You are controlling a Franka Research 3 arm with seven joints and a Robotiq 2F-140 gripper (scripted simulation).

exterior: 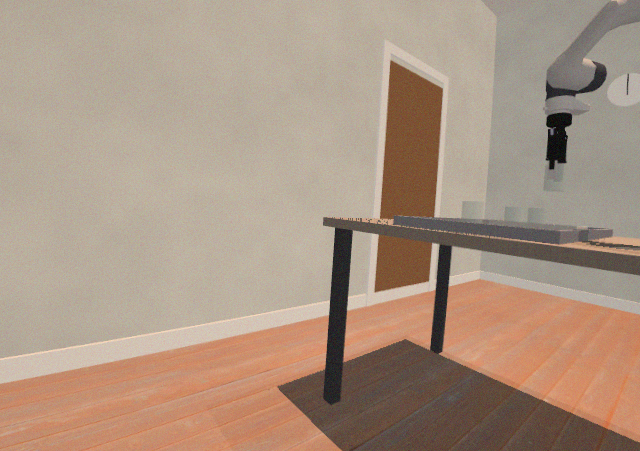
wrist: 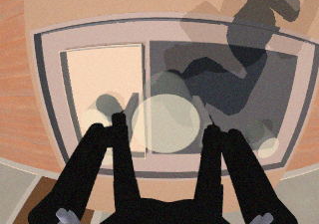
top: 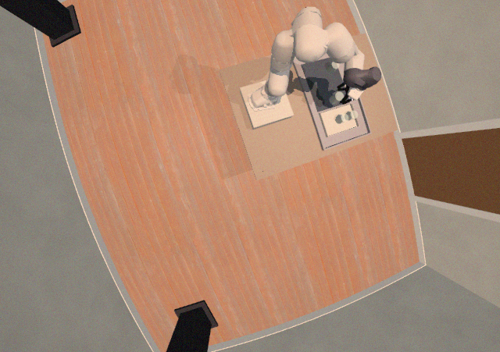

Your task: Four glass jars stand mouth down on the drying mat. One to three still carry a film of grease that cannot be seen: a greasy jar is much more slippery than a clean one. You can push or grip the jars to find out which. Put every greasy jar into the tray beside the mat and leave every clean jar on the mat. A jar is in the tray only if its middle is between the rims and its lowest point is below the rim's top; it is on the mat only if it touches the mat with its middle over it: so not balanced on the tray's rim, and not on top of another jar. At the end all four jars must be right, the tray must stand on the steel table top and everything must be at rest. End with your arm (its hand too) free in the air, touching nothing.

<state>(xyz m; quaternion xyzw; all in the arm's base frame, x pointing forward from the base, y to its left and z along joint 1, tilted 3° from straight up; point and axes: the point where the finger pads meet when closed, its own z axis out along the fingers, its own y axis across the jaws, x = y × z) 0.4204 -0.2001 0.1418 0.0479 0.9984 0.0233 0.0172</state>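
My gripper is now 8 cm short of the tray, 15 cm to the left of it and 21 cm above it. The rest, counted from my hand: grey drying mat (9 cm ahead, 17 cm to the left, 22 cm below).
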